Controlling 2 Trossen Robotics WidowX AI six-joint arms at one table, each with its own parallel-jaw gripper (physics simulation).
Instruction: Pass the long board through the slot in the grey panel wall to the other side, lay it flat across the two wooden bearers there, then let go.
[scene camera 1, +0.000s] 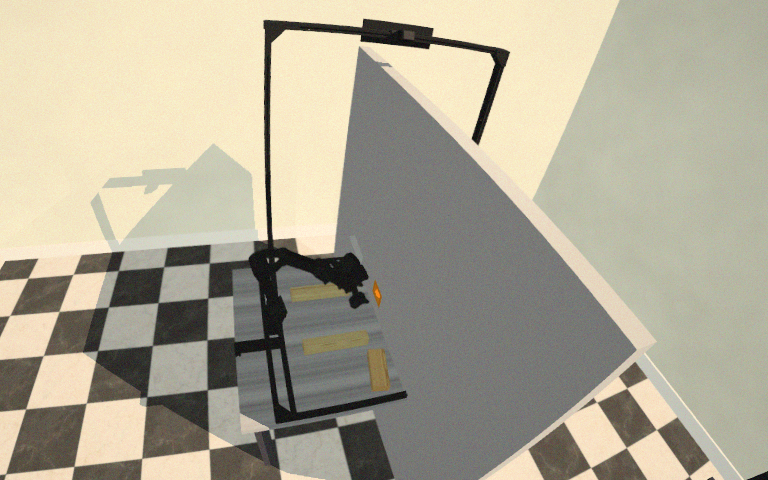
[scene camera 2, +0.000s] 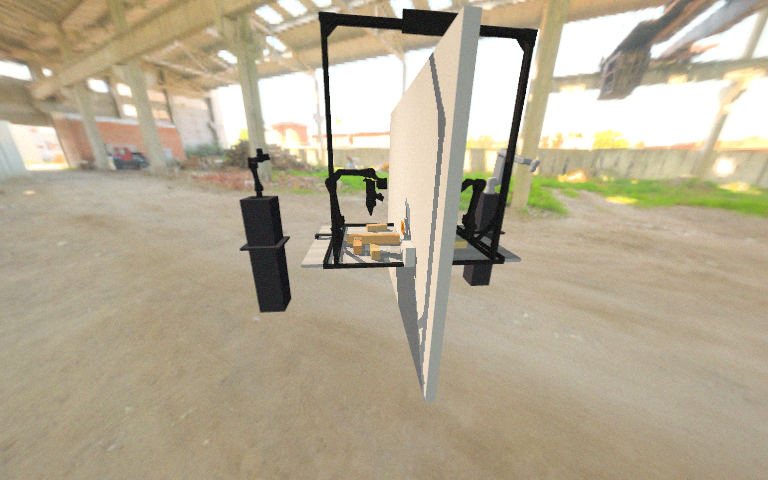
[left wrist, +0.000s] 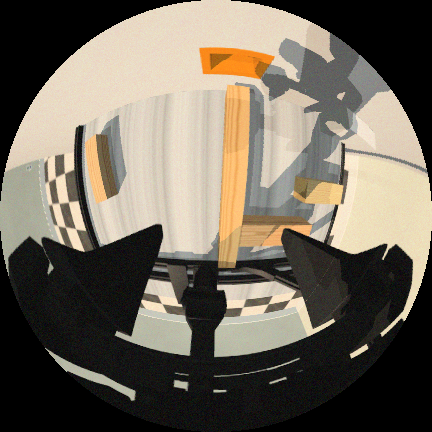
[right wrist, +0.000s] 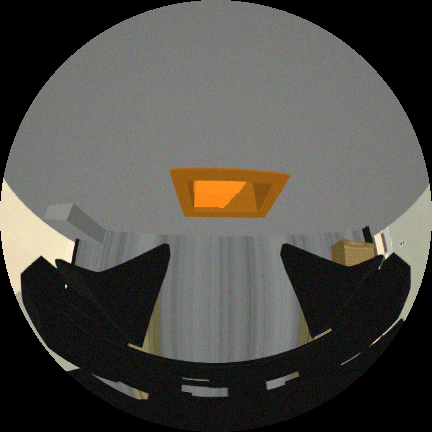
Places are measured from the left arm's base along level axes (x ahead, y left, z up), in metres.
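Pixels of known places: left gripper, fingertip midpoint: (scene camera 2: 370, 213) (left wrist: 224, 232); right gripper, fingertip midpoint: (scene camera 1: 365, 294) (right wrist: 227, 250); left arm's base at its link origin: (left wrist: 205, 275); right arm's base at its link origin: (scene camera 1: 272, 328) (scene camera 2: 468, 236).
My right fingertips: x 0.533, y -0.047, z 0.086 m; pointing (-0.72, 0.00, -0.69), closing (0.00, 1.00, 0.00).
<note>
For each thing: its top centre in the pictures, then the offset to it from my right fingertips. "spot": a spot on its surface instead.
- long board at its top centre: (left wrist: 234, 183) (scene camera 2: 373, 234) 0.294 m back, 0.004 m right, 0.047 m down
- orange-framed slot at a spot on its surface: (right wrist: 230, 174) (scene camera 1: 377, 288) spot: 0.049 m back, 0.002 m left, 0.027 m up
The long board (scene camera 2: 373, 239) (left wrist: 236, 150) lies low over the table on the left arm's side, one end near the grey panel wall (scene camera 1: 481, 283) (scene camera 2: 424, 141) (left wrist: 150, 75) (right wrist: 215, 100). The orange-framed slot (scene camera 1: 376, 285) (scene camera 2: 402, 227) (left wrist: 205, 62) (right wrist: 230, 174) is in the wall above that end. My left gripper (scene camera 2: 370, 212) (left wrist: 224, 232) is open and empty above the board. Beyond the wall, two wooden bearers (scene camera 1: 335, 341) (scene camera 1: 318, 292) lie apart on the table. My right gripper (scene camera 1: 358, 300) (right wrist: 227, 250) is open and empty, above the table, facing the slot.
On the left arm's side, a block (left wrist: 275, 234) is beside the board's near part, with other blocks (left wrist: 102, 170) (left wrist: 320, 190) to either side. On the right arm's side, a block (scene camera 1: 378, 370) (right wrist: 355, 252) lies near the wall. A black frame (scene camera 1: 267, 141) (scene camera 2: 327, 101) stands around the table.
</note>
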